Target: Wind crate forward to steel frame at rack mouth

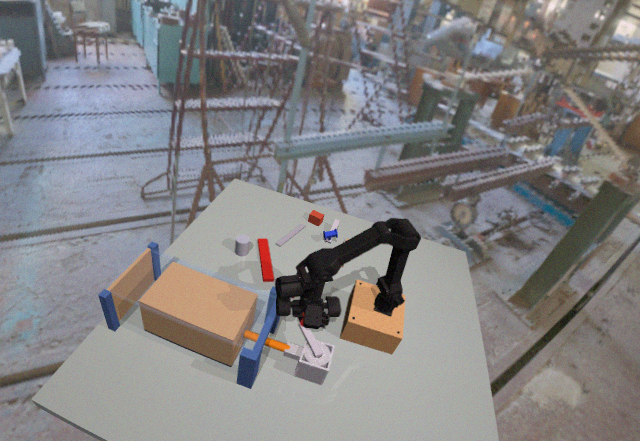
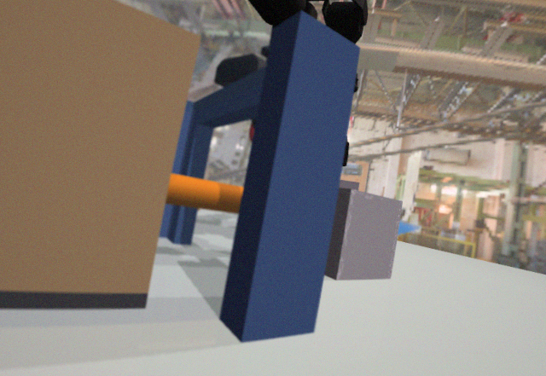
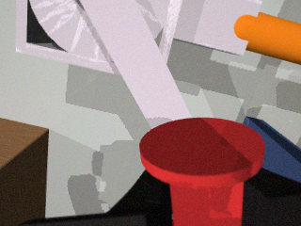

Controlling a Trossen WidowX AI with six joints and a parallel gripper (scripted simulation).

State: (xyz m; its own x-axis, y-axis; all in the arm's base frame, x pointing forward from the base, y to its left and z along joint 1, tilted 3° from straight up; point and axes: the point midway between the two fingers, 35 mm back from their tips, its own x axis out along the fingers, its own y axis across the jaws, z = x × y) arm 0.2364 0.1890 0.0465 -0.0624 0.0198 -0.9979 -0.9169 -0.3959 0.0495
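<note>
The winch handle with red knob is 30 mm behind my gripper tip, 30 mm to the left of it and 10 mm below it. From my gripper tip the other things lie so: grey winch: 80 mm behind, 60 mm to the left, 80 mm below; then blue steel frame: 90 mm ahead, 80 mm to the left, 10 mm below; then red bar: 250 mm ahead, 300 mm to the right, 110 mm below.
</note>
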